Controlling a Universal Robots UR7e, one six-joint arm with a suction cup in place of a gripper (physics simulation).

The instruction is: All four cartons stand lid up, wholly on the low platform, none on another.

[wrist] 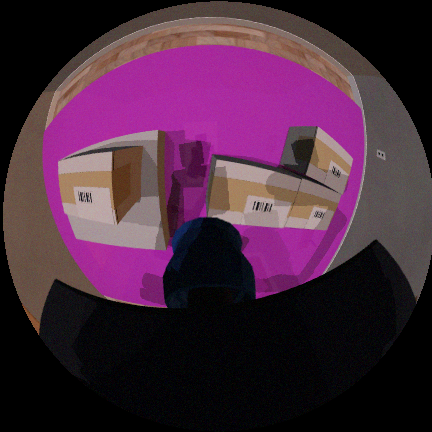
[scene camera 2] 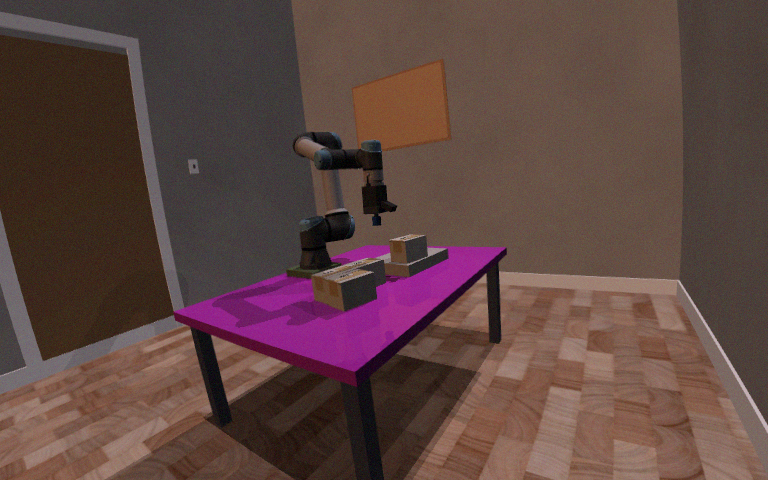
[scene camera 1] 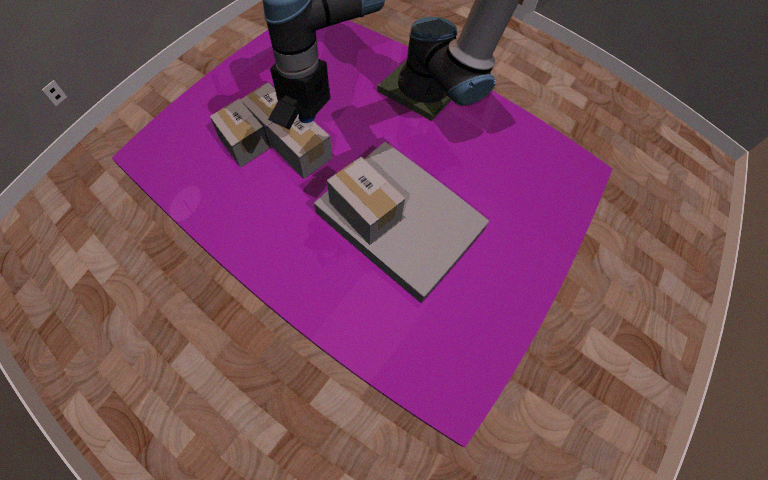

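Where they show: hand, its tool point: (wrist: 206, 248) (scene camera 2: 377, 225); arm's base, origin of its link: (scene camera 2: 315, 265) (scene camera 1: 424, 84).
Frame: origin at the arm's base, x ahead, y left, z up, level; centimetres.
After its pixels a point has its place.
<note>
One carton (scene camera 1: 365, 195) {x 46.0, y 13.4, z 11.2 cm} (scene camera 2: 407, 249) {x 48.1, y 5.9, z 7.5 cm} (wrist: 85, 200) {x 43.0, y 11.6, z 11.2 cm} stands lid up on the low grey platform (scene camera 1: 441, 249) {x 42.4, y 31.1, z 1.9 cm} (scene camera 2: 437, 253) {x 52.1, y 25.0, z 1.5 cm} (wrist: 120, 240) {x 29.1, y 15.7, z 1.9 cm}, near one end. Three cartons stand lid up on the table, off the platform. The one nearest the platform (scene camera 1: 300, 141) {x 41.0, y -9.5, z 6.4 cm} (scene camera 2: 374, 271) {x 43.5, y -11.9, z 3.0 cm} (wrist: 250, 195) {x 39.3, y -11.3, z 6.4 cm} and the one behind it (scene camera 1: 263, 99) {x 36.0, y -27.6, z 6.4 cm} (wrist: 315, 205) {x 37.1, y -24.9, z 6.4 cm} stand end to end. The third carton (scene camera 1: 240, 133) {x 47.7, y -24.1, z 6.4 cm} (scene camera 2: 344, 289) {x 48.6, y -35.1, z 4.0 cm} (wrist: 330, 155) {x 47.1, y -26.9, z 6.4 cm} stands beside them. My suction cup (scene camera 1: 307, 118) (scene camera 2: 376, 220) (wrist: 207, 240) is in the air above the cartons, with a gap below it and no carton on it.
The purple table (scene camera 1: 368, 339) {x 66.6, y 29.5, z -2.9 cm} (scene camera 2: 305, 333) {x 48.4, y -52.8, z -2.9 cm} (wrist: 200, 80) {x 60.8, y -4.8, z -2.9 cm} bears everything. The arm's green base plate (scene camera 1: 421, 107) {x 8.4, y 4.4, z -0.4 cm} (scene camera 2: 294, 272) {x -4.0, y -10.2, z -0.8 cm} is at the table's back side, behind the platform. The arm hides part of the cartons in scene camera 1.
</note>
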